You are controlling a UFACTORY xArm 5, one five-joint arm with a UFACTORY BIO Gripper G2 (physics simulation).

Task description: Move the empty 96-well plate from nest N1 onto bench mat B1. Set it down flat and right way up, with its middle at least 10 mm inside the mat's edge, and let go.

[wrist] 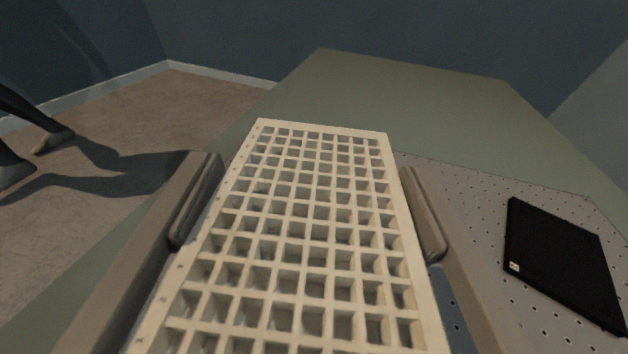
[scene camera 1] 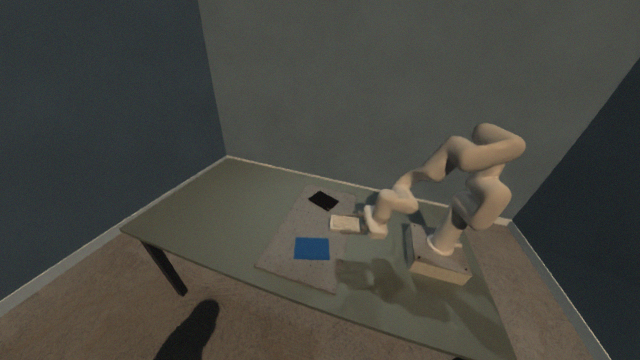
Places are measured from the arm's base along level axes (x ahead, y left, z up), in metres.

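Pixels of known places: end effector, tool point: [wrist: 311, 205] [scene camera 1: 344, 223]; arm's base, origin of the base link: [scene camera 1: 439, 245].
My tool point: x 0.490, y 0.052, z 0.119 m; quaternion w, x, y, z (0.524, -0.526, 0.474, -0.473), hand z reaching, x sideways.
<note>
Ahead of a thing's pixels: the offset from my tool point to its top centre. Level surfaces: height alone.
The off-white 96-well plate @(dx -0.001, dy +0.000, dz +0.006 m) [scene camera 1: 345, 224] [wrist: 312, 225] is held between the two fingers of my gripper [scene camera 1: 356, 224] [wrist: 309, 202], wells facing up and looking roughly level. My gripper is shut on its long sides. In the scene view the plate appears over the right part of the perforated board; its exact height is hard to tell. The blue mat @(dz -0.189 m) [scene camera 1: 312, 248] lies flat on the board, nearer the front than the plate, and does not show in the wrist view. A black flat nest @(dx +0.112, dy -0.364, dz -0.176 m) [scene camera 1: 323, 200] [wrist: 560, 260] lies toward the back; its small white label is unreadable.
The grey perforated board @(dz -0.191 m) [scene camera 1: 282, 245] [wrist: 475, 200] lies on the green table @(dz -0.204 m) [scene camera 1: 210, 210] [wrist: 400, 100]. The robot base stands on a box-like plinth [scene camera 1: 440, 272] at the table's right. A wall [scene camera 1: 350, 90] rises behind the table.
</note>
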